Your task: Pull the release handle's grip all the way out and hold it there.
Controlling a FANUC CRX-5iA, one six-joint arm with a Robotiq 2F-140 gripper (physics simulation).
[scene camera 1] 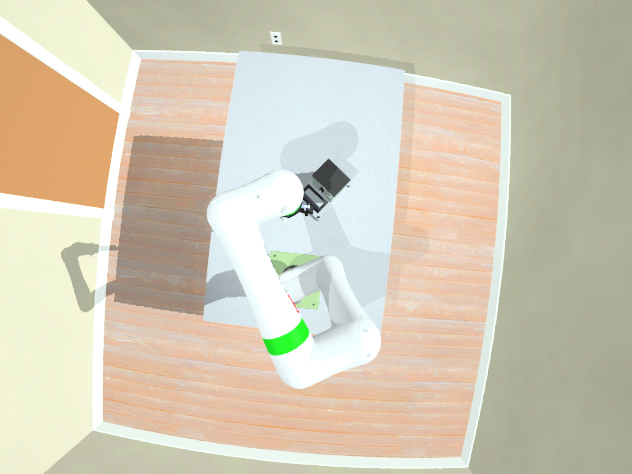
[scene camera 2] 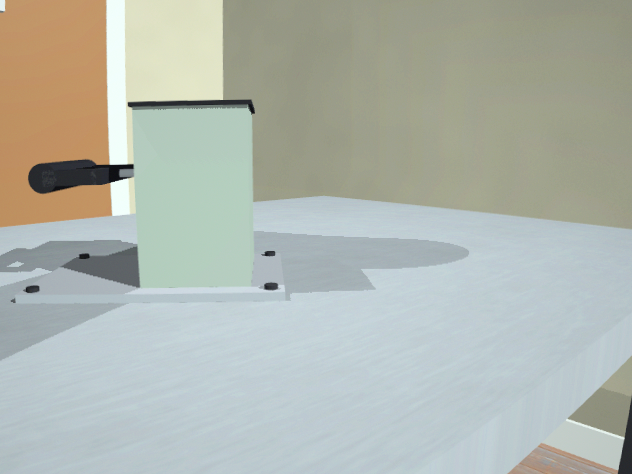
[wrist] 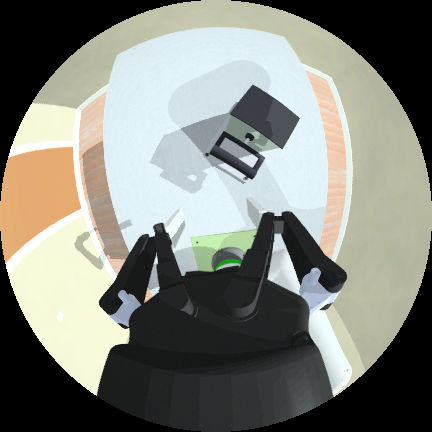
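Observation:
The release handle's housing is a pale green upright box with a dark lid, on a bolted plate on the table. Its black grip is a round bar on a rectangular frame, standing out from the housing's side. A short stretch of pale rod shows between frame and housing. My gripper is open and empty. In the wrist view the grip lies beyond the fingertips, apart from them. In scene camera 1 the gripper is partly hidden under the arm, close beside the grip.
The pale table bears the housing. The arm reaches over the table from its green mounting plate. Walls stand around, with an orange panel at the left.

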